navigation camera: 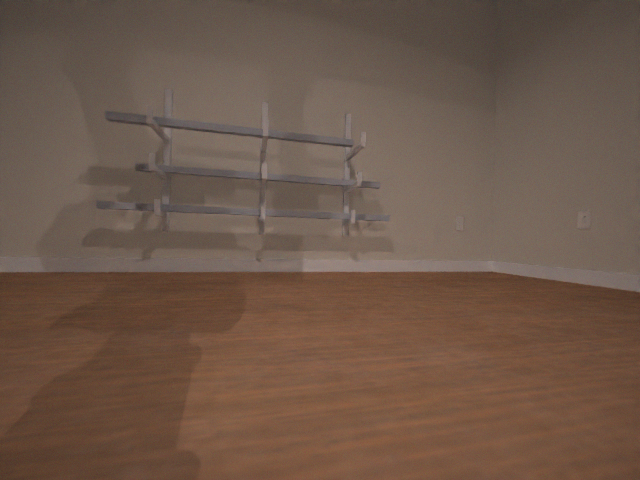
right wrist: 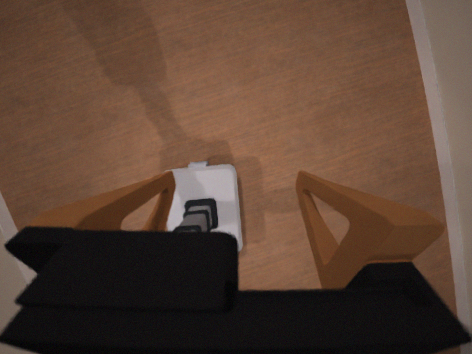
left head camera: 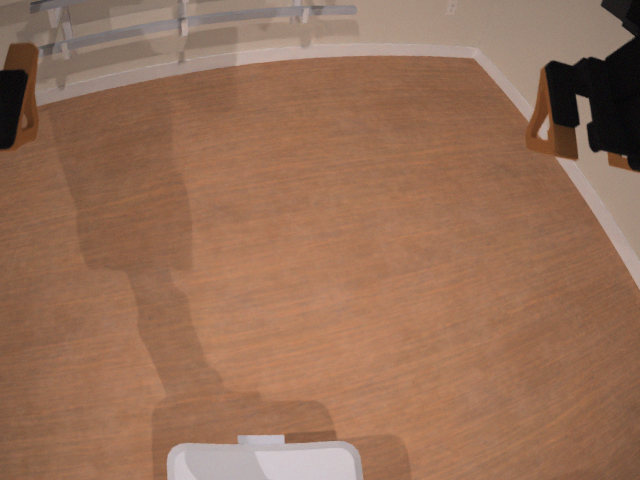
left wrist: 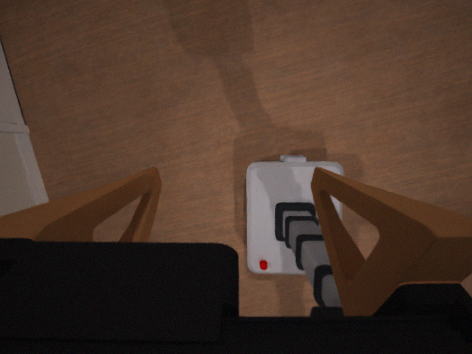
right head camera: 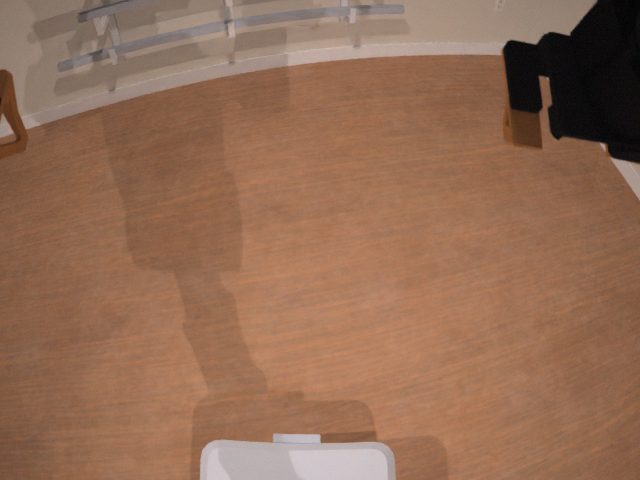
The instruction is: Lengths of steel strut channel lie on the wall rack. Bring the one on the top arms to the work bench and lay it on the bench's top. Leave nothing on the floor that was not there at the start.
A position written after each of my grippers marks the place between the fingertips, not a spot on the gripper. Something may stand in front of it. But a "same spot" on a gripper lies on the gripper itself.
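Labels:
My right gripper is out of frame in the navigation camera view and out of frame in the left wrist view. A grey steel strut channel is out of frame in the right wrist view, out of frame in the left wrist view, out of frame in the left head camera view and out of frame in the right head camera view. The navigation camera view shows the grey steel strut channel (pixel 161 121). The right wrist view shows my right gripper (pixel 235 177). The left head camera view and the right head camera view show my right gripper as well. On my right gripper, (right head camera: pixel 522 67) and (left head camera: pixel 563 86) are the same spot.

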